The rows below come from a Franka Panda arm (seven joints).
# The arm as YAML. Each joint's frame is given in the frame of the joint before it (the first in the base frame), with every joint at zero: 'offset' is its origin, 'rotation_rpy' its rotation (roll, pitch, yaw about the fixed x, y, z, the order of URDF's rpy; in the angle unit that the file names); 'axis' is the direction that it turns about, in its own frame. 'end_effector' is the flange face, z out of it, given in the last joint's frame.
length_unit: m
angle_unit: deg
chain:
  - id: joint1
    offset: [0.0, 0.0, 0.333]
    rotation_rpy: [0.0, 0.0, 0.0]
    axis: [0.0, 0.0, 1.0]
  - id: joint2
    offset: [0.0, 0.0, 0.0]
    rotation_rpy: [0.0, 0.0, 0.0]
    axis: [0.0, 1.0, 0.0]
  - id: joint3
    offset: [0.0, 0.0, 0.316]
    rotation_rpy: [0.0, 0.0, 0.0]
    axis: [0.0, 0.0, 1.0]
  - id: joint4
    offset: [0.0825, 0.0, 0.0]
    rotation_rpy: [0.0, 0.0, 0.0]
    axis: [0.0, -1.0, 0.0]
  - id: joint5
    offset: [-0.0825, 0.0, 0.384]
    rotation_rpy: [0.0, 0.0, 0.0]
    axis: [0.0, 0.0, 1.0]
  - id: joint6
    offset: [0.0, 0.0, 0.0]
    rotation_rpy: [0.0, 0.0, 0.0]
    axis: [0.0, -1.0, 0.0]
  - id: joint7
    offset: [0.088, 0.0, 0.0]
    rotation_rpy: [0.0, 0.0, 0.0]
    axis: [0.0, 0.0, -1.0]
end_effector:
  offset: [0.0, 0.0, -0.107]
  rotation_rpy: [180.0, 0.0, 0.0]
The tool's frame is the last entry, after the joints.
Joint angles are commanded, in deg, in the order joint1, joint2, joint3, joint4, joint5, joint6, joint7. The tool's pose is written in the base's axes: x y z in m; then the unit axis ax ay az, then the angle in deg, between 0 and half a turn. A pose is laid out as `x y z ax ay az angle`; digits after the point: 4 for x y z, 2 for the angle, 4 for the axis.
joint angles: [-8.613 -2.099 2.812 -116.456 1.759 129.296 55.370]
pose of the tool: 0.5645 -0.0563 0.4879 -0.8512 0.5124 -0.1131 172.49
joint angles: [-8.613 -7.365 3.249 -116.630 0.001 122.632 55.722]
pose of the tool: 0.5392 -0.0495 0.5243 -0.8564 0.5051 -0.1069 174.71
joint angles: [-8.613 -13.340 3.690 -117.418 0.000 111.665 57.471]
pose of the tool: 0.4997 -0.0407 0.5514 -0.8535 0.5173 -0.0624 177.42
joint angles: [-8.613 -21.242 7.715 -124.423 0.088 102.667 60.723]
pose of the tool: 0.4429 -0.0007 0.5408 0.8564 -0.5163 0.0064 177.31
